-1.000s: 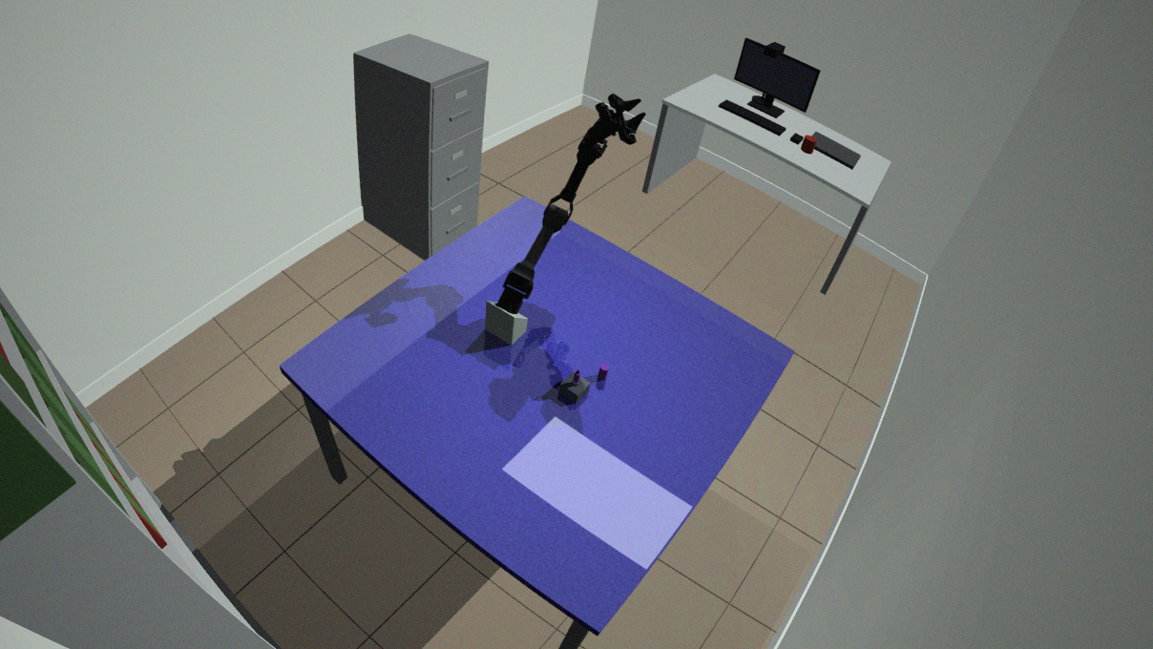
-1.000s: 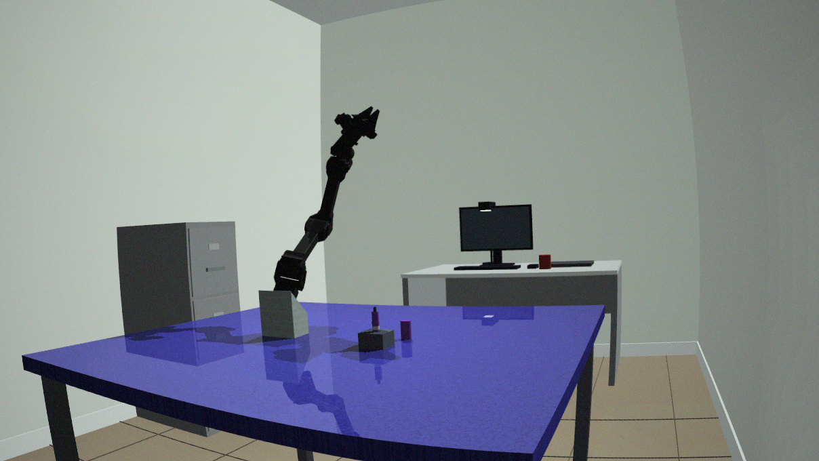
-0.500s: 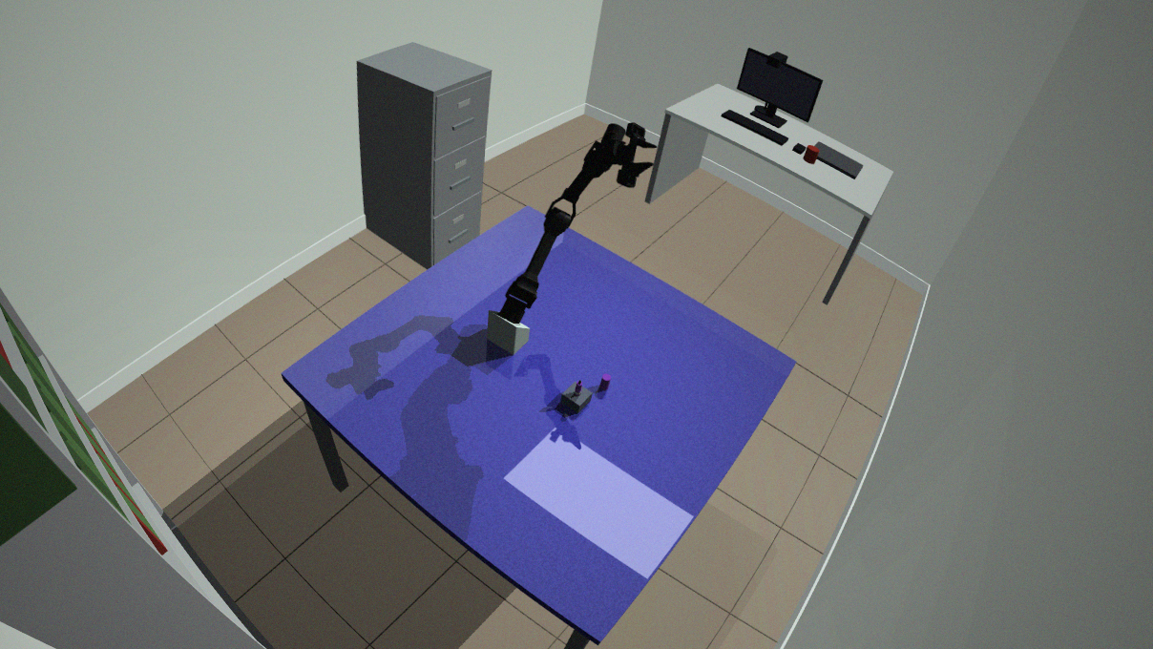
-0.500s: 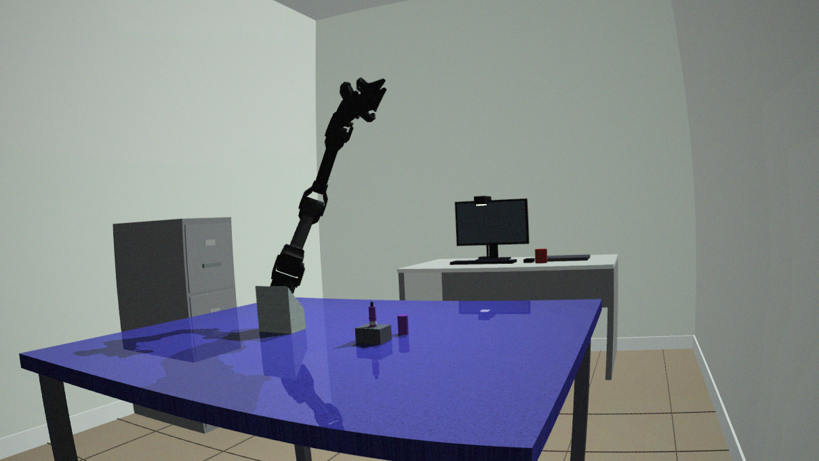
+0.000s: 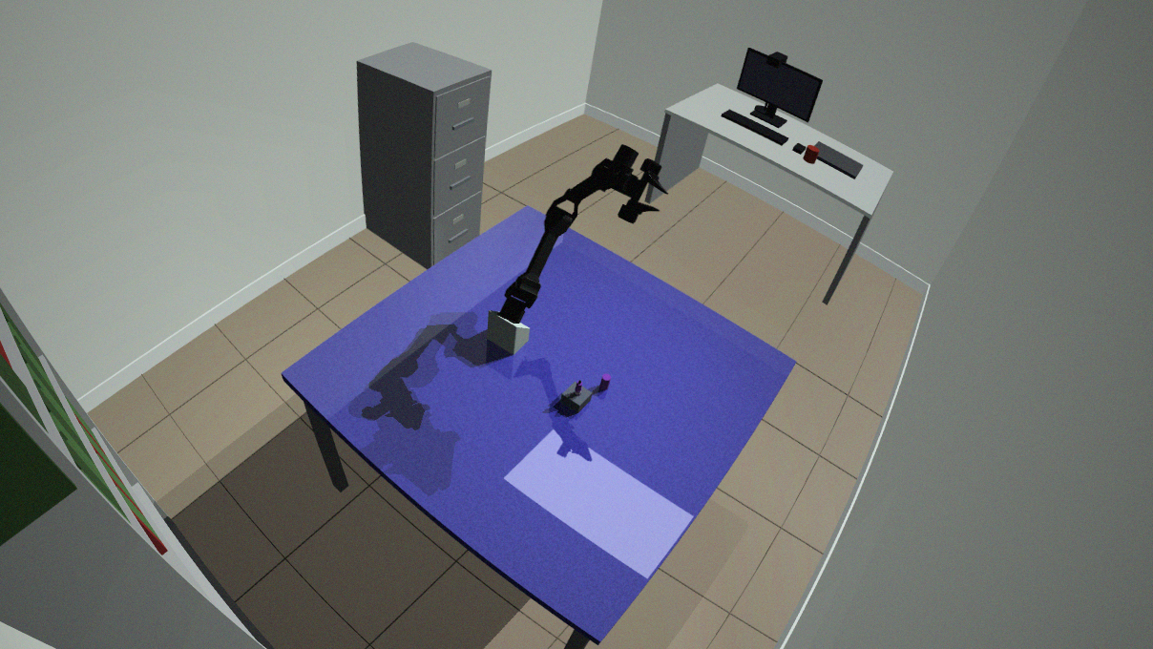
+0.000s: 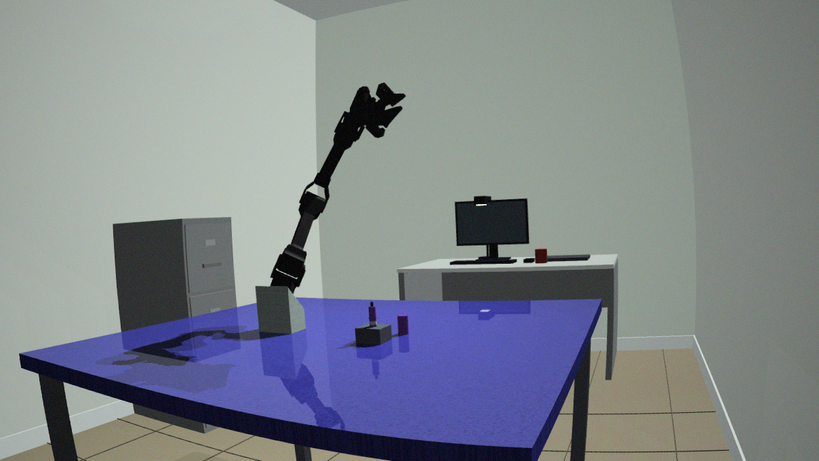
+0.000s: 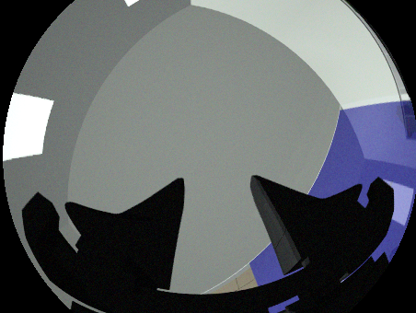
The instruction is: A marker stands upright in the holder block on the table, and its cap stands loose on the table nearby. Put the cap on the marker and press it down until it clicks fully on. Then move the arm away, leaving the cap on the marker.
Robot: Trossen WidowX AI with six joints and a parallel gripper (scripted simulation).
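Right now my gripper tip is 10 mm short of the magenta marker cap, 140 mm to the left of it and 620 mm above it. The rest, counted from my gripper tip: dark grey holder block 40 mm behind, 240 mm to the right, 630 mm below.
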